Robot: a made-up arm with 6 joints. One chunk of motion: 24 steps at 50 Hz.
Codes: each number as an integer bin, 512 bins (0 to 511) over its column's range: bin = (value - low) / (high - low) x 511, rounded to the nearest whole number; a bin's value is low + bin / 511 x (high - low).
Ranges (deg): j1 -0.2..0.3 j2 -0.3..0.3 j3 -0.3..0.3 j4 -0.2..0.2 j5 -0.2..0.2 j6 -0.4..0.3
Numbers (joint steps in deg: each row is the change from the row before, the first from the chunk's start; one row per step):
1: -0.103 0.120 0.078 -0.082 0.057 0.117
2: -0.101 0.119 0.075 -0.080 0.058 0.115
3: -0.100 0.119 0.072 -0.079 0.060 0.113
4: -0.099 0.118 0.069 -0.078 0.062 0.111
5: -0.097 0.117 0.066 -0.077 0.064 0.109
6: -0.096 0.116 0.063 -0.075 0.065 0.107
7: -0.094 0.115 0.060 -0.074 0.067 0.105
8: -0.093 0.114 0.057 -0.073 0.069 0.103
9: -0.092 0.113 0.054 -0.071 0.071 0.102
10: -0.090 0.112 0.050 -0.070 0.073 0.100
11: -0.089 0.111 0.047 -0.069 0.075 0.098
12: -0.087 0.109 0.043 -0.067 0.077 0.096
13: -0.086 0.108 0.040 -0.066 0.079 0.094
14: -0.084 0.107 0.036 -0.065 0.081 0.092
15: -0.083 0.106 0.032 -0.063 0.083 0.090
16: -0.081 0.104 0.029 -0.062 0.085 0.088
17: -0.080 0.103 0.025 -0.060 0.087 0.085
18: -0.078 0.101 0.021 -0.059 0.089 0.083
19: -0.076 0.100 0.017 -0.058 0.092 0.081
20: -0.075 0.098 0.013 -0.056 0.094 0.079
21: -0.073 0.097 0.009 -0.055 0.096 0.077
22: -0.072 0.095 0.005 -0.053 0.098 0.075
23: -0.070 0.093 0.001 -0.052 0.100 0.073
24: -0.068 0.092 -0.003 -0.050 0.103 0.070
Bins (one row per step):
1: 99 358 322 151 328 377
2: 101 357 319 153 330 376
3: 102 357 317 155 332 374
4: 103 356 314 156 335 373
5: 105 355 312 157 337 372
6: 106 354 309 160 339 370
7: 108 353 307 161 341 369
8: 109 353 304 162 344 367
9: 110 352 301 165 346 366
10: 112 351 298 166 349 365
11: 113 350 296 167 351 364
12: 115 348 292 170 354 362
13: 117 347 290 171 356 361
14: 119 347 286 172 359 359
15: 120 346 283 175 362 358
16: 122 344 280 176 364 356
17: 123 343 277 179 367 354
18: 125 342 273 180 369 353
19: 127 341 270 181 373 351
20: 128 339 267 184 376 350
21: 130 338 263 185 378 348
22: 131 336 260 188 381 347
23: 133 335 256 189 383 345
24: 135 334 253 192 387 343

